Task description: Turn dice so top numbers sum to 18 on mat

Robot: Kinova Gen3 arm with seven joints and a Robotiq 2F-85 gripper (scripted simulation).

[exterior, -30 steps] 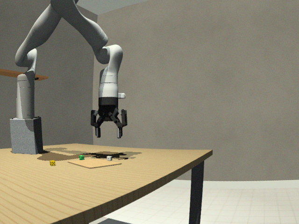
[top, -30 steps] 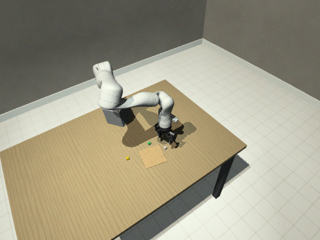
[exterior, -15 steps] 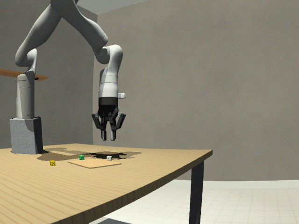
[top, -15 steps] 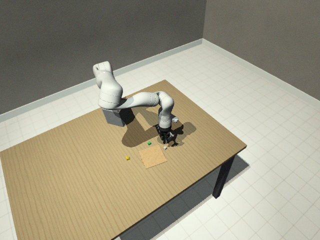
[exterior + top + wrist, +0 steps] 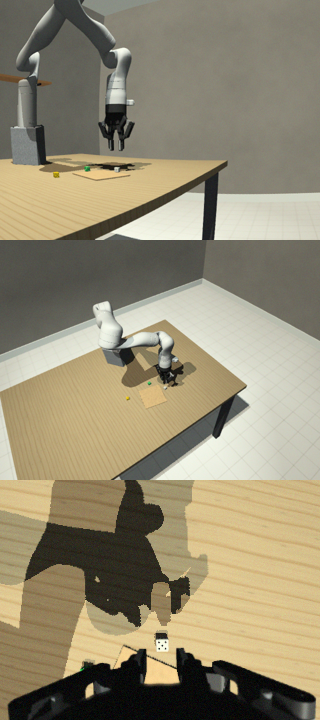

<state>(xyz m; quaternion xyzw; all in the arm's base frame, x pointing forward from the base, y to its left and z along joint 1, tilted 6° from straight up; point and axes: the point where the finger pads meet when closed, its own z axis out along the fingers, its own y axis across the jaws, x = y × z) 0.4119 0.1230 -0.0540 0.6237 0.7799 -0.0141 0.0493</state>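
The white die lies 90 mm below my hand. Also, from my hand: yellow die: 240 mm to the right, 90 mm below, 70 mm behind; tan mat: 100 mm to the right, 90 mm below; green die: 90 mm below, 90 mm behind, 60 mm to the right.
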